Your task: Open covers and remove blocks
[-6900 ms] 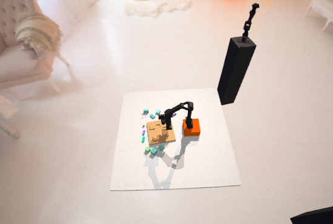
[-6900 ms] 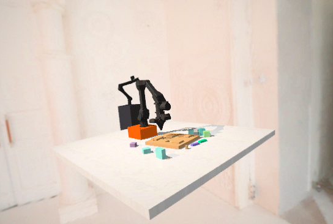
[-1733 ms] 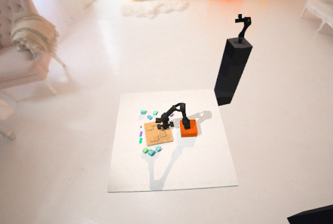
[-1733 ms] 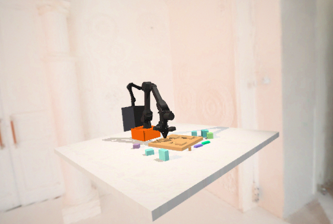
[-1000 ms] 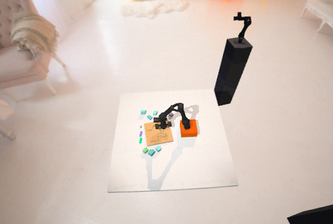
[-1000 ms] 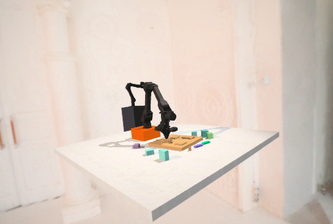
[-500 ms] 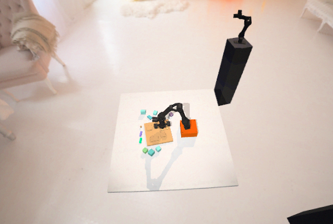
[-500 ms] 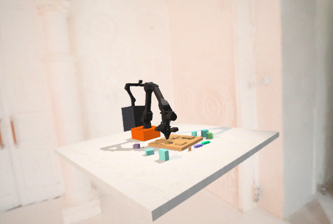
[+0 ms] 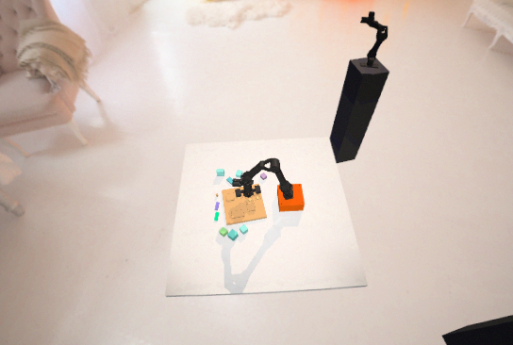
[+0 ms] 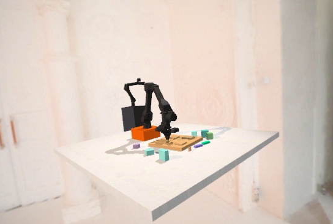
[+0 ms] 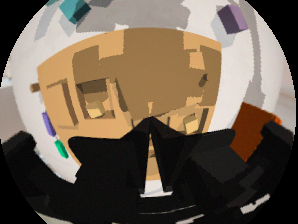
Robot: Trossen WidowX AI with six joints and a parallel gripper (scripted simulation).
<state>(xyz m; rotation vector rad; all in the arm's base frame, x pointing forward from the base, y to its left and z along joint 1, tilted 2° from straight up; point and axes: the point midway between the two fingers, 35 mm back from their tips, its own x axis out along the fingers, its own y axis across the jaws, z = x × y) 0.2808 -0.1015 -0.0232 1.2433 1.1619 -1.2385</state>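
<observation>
Now: the tan puzzle board 6 cm ahead of my gripper tip and 3 cm to the left of it. Also, from my gripper tip: purple bar 25 cm ahead, 2 cm below, 1 cm to the left; green bar 27 cm ahead, 9 cm to the left, 2 cm below; purple block 17 cm to the right, 16 cm behind, 1 cm below.
</observation>
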